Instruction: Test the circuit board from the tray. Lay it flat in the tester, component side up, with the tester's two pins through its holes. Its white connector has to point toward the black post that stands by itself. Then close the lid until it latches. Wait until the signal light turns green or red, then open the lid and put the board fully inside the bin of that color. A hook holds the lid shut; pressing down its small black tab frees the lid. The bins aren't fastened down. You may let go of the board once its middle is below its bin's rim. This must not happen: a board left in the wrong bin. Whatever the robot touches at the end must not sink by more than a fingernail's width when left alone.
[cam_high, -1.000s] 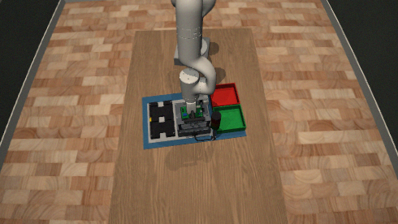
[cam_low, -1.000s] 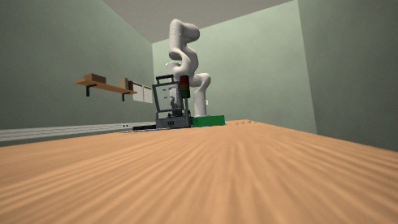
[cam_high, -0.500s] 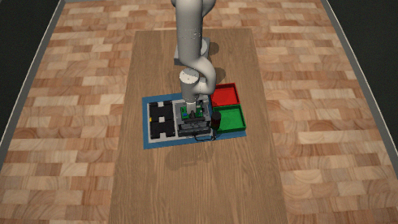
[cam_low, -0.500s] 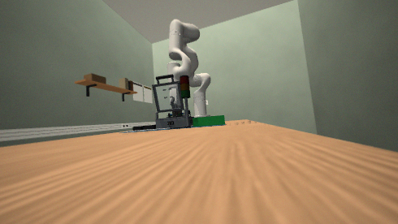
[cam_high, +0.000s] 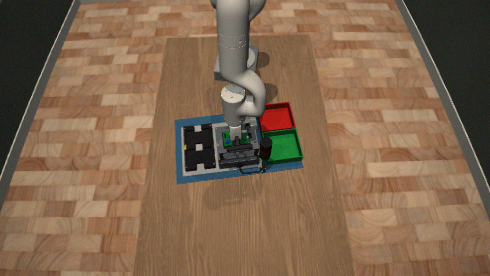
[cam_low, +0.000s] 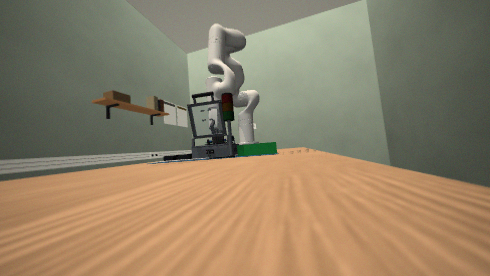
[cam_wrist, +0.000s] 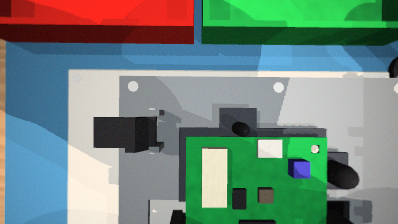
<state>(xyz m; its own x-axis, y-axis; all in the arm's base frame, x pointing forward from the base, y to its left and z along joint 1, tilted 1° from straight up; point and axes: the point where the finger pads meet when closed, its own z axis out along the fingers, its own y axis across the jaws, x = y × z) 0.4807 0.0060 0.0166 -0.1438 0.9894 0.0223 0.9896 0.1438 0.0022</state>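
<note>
The green circuit board lies right at my hand. Round my hand: dark nest 10 mm to the left, 10 mm below; then tester lid 120 mm ahead, 100 mm above, 20 mm to the left; then green bin 200 mm to the left, 70 mm below, 20 mm ahead.
</note>
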